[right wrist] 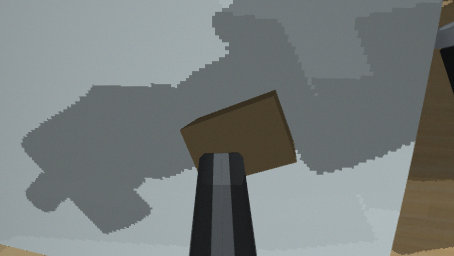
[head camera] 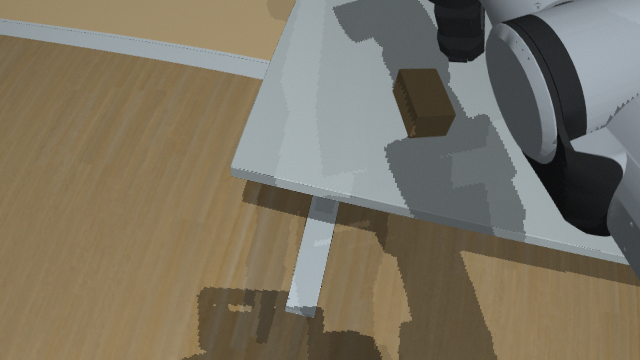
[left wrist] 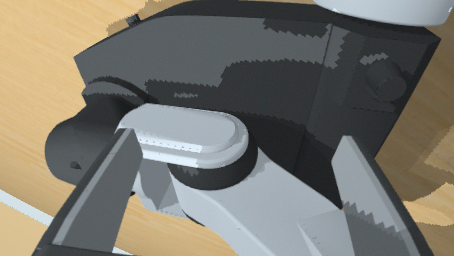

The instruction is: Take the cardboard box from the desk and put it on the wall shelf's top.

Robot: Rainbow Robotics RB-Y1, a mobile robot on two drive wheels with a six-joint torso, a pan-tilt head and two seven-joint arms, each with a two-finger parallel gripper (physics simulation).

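Frame: origin at the robot's base, x ahead, y left, z up, level; centimetres.
Seen in the pictures: left gripper, fingertip midpoint: [left wrist: 236, 145]; right gripper, fingertip midpoint: [right wrist: 221, 167] [head camera: 468, 50].
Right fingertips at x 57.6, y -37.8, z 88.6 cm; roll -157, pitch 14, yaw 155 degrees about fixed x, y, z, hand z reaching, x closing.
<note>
A point is followed by its place in that frame.
The brown cardboard box [head camera: 427, 95] @(z 77.4, x 59.4, y -35.5 cm) [right wrist: 245, 132] @(z 77.4, x 58.8, y -36.6 cm) rests on the white desk [head camera: 350, 115] @(z 72.2, x 61.3, y -24.8 cm) [right wrist: 100, 40] @(z 72.2, x 71.3, y -52.5 cm), in the arm's shadow. My right gripper [head camera: 460, 60] @(z 88.6, x 57.6, y -37.8 cm) [right wrist: 221, 167] @(z 88.6, x 57.6, y -37.8 cm) is shut and empty. In the head view it shows at the top, beyond the box and apart from it in the picture. In the right wrist view its closed fingertips overlap the box's lower edge, with the box outside the fingers. My left gripper [left wrist: 236, 145] @(z 43.6, x -16.0, y 23.4 cm) is open, with nothing between its fingers. The wall shelf does not show.
The desk's corner and front edge show in the head view, with a white desk leg [head camera: 312, 255] below over the wooden floor [head camera: 125, 200] @(z 0.1, x 96.6, y 24.5 cm). A white baseboard [head camera: 150, 49] @(z 5.2, x 156.1, y 12.7 cm) runs along the wall. The robot's dark base [left wrist: 225, 50] @(z 17.0, x -22.8, y 17.3 cm) lies beyond the left fingers.
</note>
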